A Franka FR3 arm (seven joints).
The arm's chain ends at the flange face. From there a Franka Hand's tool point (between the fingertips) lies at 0.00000 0.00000 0.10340 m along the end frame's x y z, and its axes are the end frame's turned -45 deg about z.
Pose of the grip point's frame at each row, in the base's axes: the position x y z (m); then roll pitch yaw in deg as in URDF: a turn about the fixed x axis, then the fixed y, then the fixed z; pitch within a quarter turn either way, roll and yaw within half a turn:
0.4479 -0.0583 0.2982 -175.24 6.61 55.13
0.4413 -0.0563 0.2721 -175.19 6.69 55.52
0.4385 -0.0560 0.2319 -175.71 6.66 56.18
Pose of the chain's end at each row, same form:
0.4617 -0.0535 0.4006 178.66 8.03 9.76
0.4552 -0.0513 0.3744 178.64 8.12 10.14
0.4516 -0.0504 0.3343 178.30 7.73 10.82

